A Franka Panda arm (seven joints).
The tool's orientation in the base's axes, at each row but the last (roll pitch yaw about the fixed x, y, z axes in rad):
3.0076, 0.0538, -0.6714
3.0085, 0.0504, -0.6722
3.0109, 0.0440, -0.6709
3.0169, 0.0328, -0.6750
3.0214, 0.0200, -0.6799
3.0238, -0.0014, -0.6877
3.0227, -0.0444, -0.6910
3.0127, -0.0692, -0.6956
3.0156, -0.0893, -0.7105
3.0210, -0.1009, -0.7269
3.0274, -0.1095, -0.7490
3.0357, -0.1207, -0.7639
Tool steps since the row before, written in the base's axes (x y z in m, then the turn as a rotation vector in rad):
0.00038, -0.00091, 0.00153, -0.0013, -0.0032, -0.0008
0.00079, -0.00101, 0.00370, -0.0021, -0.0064, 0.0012
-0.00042, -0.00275, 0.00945, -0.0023, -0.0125, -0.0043
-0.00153, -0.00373, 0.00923, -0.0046, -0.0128, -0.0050
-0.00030, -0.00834, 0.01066, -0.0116, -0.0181, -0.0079
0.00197, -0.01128, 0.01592, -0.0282, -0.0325, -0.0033
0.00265, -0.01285, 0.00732, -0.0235, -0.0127, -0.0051
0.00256, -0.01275, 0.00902, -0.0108, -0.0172, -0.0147
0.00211, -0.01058, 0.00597, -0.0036, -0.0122, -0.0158
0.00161, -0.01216, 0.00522, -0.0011, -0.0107, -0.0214
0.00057, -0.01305, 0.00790, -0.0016, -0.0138, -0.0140
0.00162, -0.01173, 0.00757, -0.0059, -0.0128, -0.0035
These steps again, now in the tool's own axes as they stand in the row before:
0.00078, 0.00068, -0.00150, 0.0010, 0.0032, 0.0012
0.00106, 0.00079, -0.00369, 0.0023, 0.0064, -0.0005
0.00096, 0.00363, -0.00911, 0.0062, 0.0106, 0.0055
0.00083, 0.00499, -0.00871, 0.0046, 0.0122, 0.0064
0.00480, 0.00792, -0.00988, 0.0025, 0.0203, 0.0104
0.00870, 0.00928, -0.01492, -0.0012, 0.0423, 0.0083
0.01055, 0.00897, -0.00584, -0.0102, 0.0240, 0.0076
0.01074, 0.00915, -0.00718, 0.0017, 0.0180, 0.0173
0.00900, 0.00724, -0.00431, 0.0038, 0.0095, 0.0175
0.00976, 0.00847, -0.00326, 0.0041, 0.0060, 0.0228
0.01011, 0.00989, -0.00575, 0.0066, 0.0094, 0.0160
0.01013, 0.00799, -0.00558, 0.0041, 0.0128, 0.0054

